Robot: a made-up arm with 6 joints. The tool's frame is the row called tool.
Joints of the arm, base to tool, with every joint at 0 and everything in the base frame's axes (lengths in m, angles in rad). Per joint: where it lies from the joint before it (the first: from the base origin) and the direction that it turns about. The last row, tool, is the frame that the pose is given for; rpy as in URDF.
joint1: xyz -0.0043 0.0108 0.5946 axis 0 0 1
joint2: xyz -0.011 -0.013 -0.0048 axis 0 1 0
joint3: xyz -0.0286 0.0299 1.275 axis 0 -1 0
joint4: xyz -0.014 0.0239 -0.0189 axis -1 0 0
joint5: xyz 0.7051 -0.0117 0.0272 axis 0 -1 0
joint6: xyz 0.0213 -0.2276 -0.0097 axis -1 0 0
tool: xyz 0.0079 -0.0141 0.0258 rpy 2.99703 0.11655 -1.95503
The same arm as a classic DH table. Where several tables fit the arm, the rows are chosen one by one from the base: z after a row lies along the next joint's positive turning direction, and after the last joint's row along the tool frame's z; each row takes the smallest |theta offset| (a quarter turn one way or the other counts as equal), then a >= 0, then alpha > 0; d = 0 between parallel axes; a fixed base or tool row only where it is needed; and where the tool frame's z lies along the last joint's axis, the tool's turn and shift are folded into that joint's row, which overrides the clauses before.
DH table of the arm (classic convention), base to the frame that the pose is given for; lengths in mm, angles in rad. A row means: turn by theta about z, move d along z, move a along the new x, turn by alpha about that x. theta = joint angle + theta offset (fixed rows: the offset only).
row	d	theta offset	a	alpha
base (fixed)	0	-1.1919	-11.6	0
joint1	589.8	1.1919	-11	-1.5708
joint2	0	1.5484	-1275.3	3.1416
joint3	-40.8	-0.0224	18.9	1.5708
joint4	-691.1	0	-27.2	-1.5708
joint5	239.3	0	9.7	1.5708
joint6	-26.7	1.4087	9.8	1.4803
tool (fixed)	-27.9	0.3831	0	0

